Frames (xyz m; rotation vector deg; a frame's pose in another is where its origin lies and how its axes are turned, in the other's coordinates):
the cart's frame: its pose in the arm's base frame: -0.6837 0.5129 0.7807 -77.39 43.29 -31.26
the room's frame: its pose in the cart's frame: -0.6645 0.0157 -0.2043 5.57 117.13 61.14
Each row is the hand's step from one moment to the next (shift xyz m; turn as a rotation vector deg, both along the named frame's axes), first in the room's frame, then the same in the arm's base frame.
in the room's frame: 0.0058 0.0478 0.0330 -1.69 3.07 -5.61
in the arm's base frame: 0.0148 0.0178 -0.0536 1.60 5.57 3.19
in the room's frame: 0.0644 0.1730 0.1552 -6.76 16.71 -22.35
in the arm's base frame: 0.0186 0.0490 -0.2354 7.78 25.67 10.26
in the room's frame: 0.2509 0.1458 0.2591 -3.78 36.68 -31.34
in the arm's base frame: -0.1473 -0.0083 -0.3600 9.65 47.12 5.30
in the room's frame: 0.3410 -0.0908 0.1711 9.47 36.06 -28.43
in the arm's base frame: -0.3191 -0.1250 -0.1906 -2.47 46.81 -0.81
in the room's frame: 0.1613 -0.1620 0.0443 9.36 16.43 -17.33
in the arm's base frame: -0.1937 -0.1292 0.0035 -6.58 24.75 1.42
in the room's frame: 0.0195 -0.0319 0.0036 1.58 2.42 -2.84
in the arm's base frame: -0.0275 -0.0241 0.0085 -1.21 3.85 0.37
